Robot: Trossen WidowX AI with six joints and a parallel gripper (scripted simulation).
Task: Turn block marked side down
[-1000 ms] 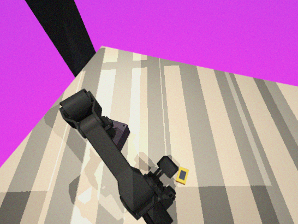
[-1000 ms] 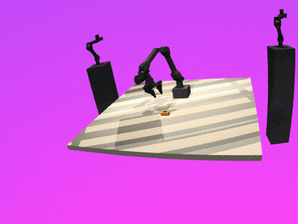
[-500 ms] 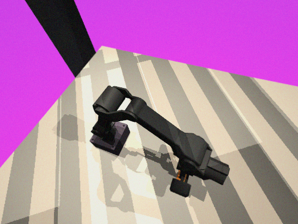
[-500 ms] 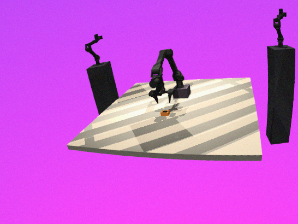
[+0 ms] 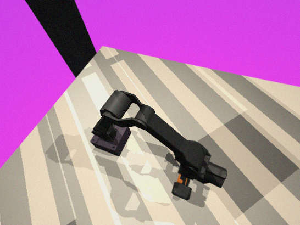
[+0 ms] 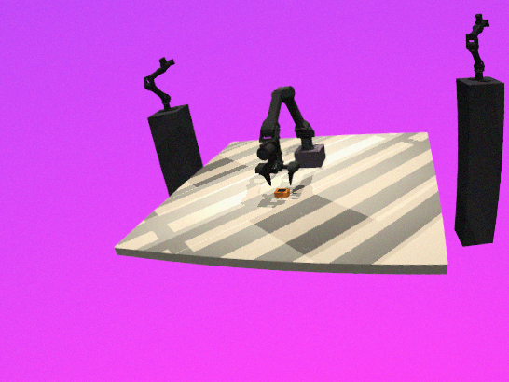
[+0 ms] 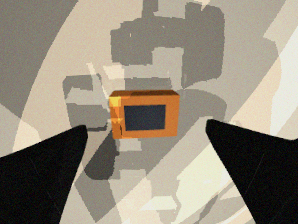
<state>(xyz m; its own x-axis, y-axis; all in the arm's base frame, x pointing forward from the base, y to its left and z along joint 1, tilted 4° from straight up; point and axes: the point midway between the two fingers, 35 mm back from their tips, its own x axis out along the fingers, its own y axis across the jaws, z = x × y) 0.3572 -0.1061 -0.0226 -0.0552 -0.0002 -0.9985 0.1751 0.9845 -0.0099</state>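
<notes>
My gripper tip is now 30 mm above the block.
</notes>
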